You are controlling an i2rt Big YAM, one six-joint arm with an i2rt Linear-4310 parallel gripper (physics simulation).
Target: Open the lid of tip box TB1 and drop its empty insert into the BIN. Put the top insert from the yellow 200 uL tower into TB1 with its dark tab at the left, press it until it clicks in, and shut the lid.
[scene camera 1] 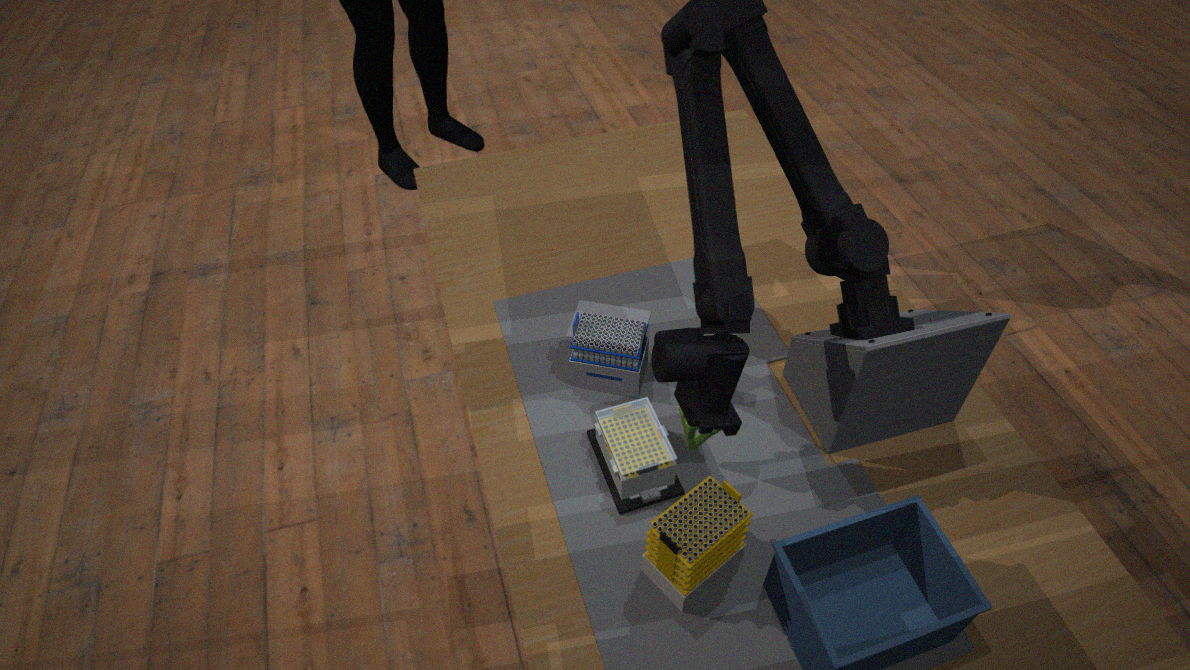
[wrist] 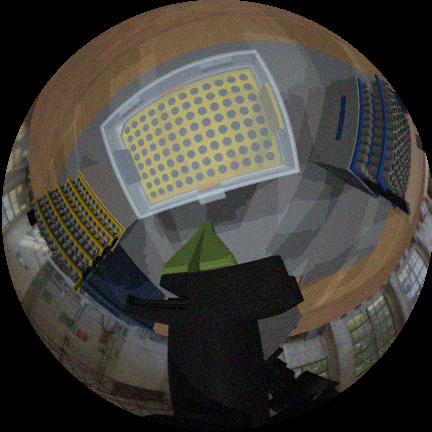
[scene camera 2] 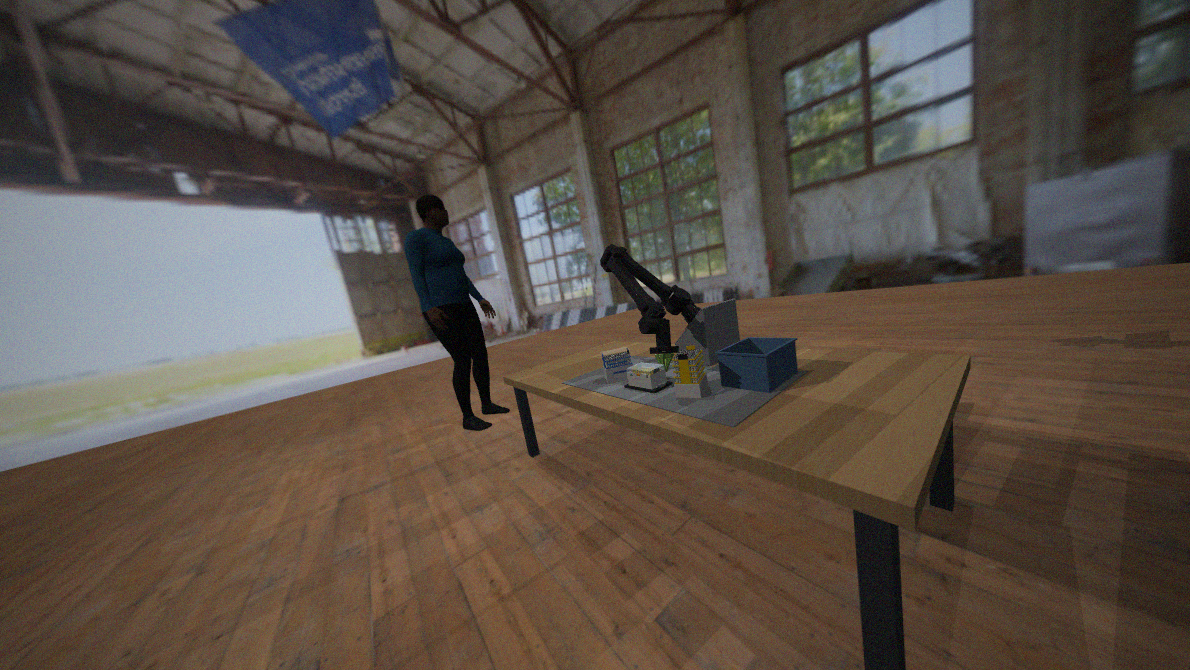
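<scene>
Tip box TB1 [scene camera 1: 636, 439] [scene camera 2: 645, 375] [wrist: 202, 140] stands on a dark base on the grey mat. Its clear lid looks shut, and the yellow insert with empty holes shows through it. A small latch tab [wrist: 212, 196] sticks out on the side facing my gripper. My gripper [scene camera 1: 692, 444] [wrist: 208, 223] is shut and empty, its green fingertips beside that side of TB1, apart from it in the wrist view. The yellow tower [scene camera 1: 701, 528] [scene camera 2: 689, 367] [wrist: 80, 227] holds several stacked inserts full of tips; a dark tab [scene camera 1: 668, 542] shows on its top insert. The blue BIN [scene camera 1: 874, 592] [scene camera 2: 756, 368] [wrist: 122, 282] is open.
A blue tip rack [scene camera 1: 608, 337] [scene camera 2: 616, 361] [wrist: 382, 142] stands on the mat [scene camera 1: 541, 357] on the side of TB1 away from the yellow tower. The grey arm mount [scene camera 1: 903, 391] stands behind the mat. A person [scene camera 2: 441, 282] stands beyond the table [scene camera 2: 866, 424].
</scene>
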